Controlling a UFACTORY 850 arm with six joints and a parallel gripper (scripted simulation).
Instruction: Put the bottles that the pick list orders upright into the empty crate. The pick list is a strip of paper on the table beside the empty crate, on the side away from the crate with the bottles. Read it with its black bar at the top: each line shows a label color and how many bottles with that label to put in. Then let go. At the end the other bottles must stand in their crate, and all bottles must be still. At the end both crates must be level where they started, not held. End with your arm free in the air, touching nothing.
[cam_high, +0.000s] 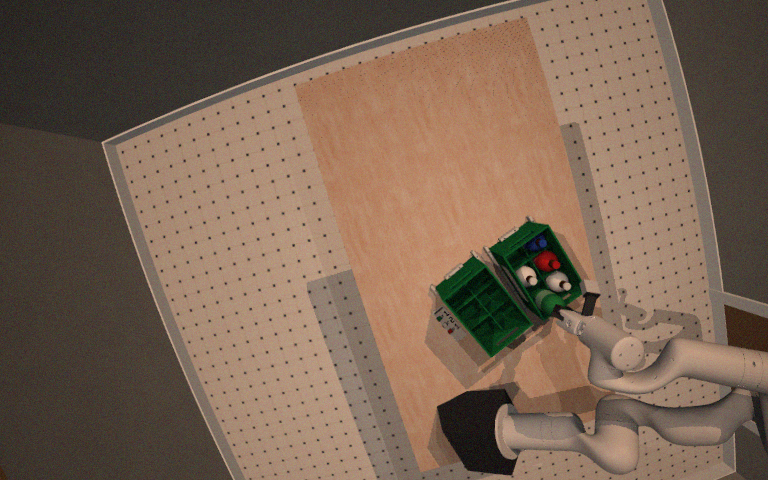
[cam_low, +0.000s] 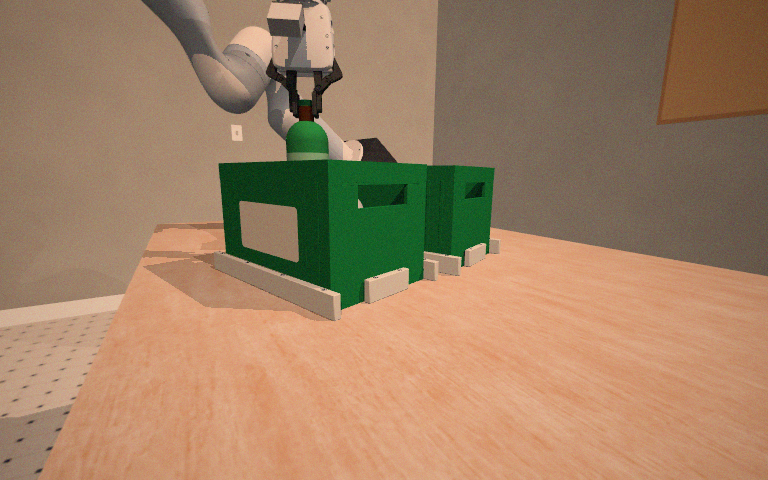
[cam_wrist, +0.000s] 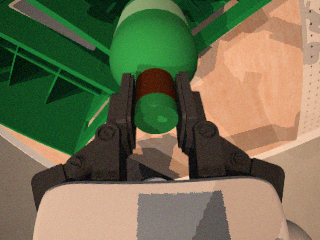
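My hand is 7 cm above the green bottle. Round my hand: red bottle (10 cm ahead, 7 cm to the right, 19 cm below); pick list (33 cm to the left, 28 cm below); blue bottle (19 cm ahead, 6 cm to the right, 19 cm below).
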